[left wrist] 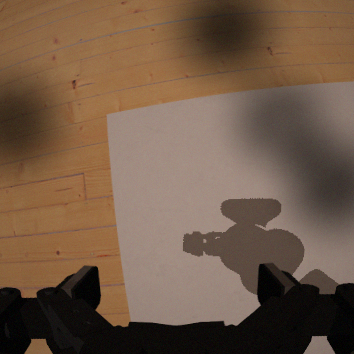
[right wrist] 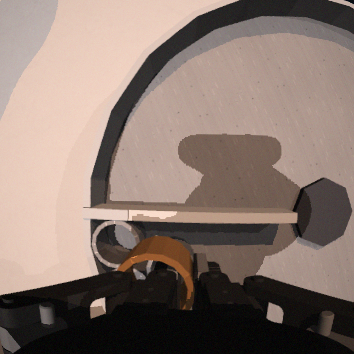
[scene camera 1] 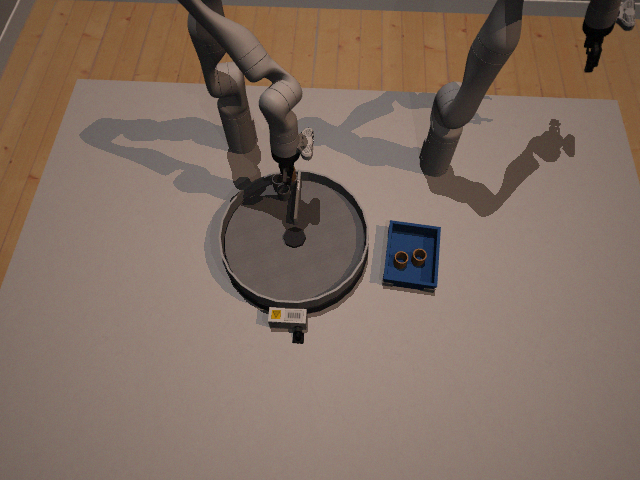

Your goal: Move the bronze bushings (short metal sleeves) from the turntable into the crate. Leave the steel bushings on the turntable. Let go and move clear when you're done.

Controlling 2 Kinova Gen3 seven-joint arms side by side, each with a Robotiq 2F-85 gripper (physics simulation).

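Pixels of known places: left gripper, fingertip midpoint: [left wrist: 177, 283] [scene camera 1: 587, 59]; right gripper, fingertip midpoint: [right wrist: 186, 268] [scene camera 1: 288, 182]; left arm's base at its link origin: [scene camera 1: 434, 164]; right arm's base at its link origin: [scene camera 1: 241, 142].
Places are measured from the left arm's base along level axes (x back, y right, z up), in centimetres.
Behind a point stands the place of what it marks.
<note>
My right gripper [scene camera 1: 287, 174] @[x 3.2, y 48.1, z 14.4 cm] [right wrist: 186, 268] @[x 3.2, y 48.1, z 14.4 cm] is shut on the wall of a bronze bushing [scene camera 1: 294, 176] @[x 3.2, y 46.2, z 16.2 cm] [right wrist: 165, 248] @[x 3.4, y 45.9, z 17.0 cm], one finger inside it, and holds it above the back of the turntable [scene camera 1: 330, 258] @[x -19.5, y 44.9, z 5.3 cm] [right wrist: 225, 75] @[x -6.3, y 36.6, z 5.3 cm]. A steel bushing [scene camera 1: 277, 180] [right wrist: 95, 246] stands on the turntable under the gripper, and another steel bushing [scene camera 1: 283, 191] is beside it, mostly hidden in the right wrist view. Two bronze bushings [scene camera 1: 401, 262] @[x -28.2, y 26.8, z 4.4 cm] [scene camera 1: 419, 258] @[x -29.2, y 21.9, z 4.3 cm] stand in the blue crate [scene camera 1: 437, 253] @[x -29.9, y 16.4, z 5.0 cm]. My left gripper [scene camera 1: 590, 66] @[x 0.0, y -44.1, z 27.7 cm] [left wrist: 177, 283] @[x 0.0, y -44.1, z 27.7 cm] is open and empty, high at the top right.
A thin upright bar [scene camera 1: 297, 201] @[x -0.6, y 47.2, z 8.9 cm] [right wrist: 225, 215] @[x -0.6, y 47.2, z 9.1 cm] runs from the turntable's back rim towards its dark hub [scene camera 1: 294, 238] @[x -10.0, y 52.0, z 6.1 cm] [right wrist: 326, 212] @[x -9.7, y 51.9, z 6.1 cm], close beside the held bushing. A white box with a yellow label [scene camera 1: 287, 316] @[x -30.8, y 62.3, z 5.8 cm] sits at the turntable's front. The crate is right of the turntable.
</note>
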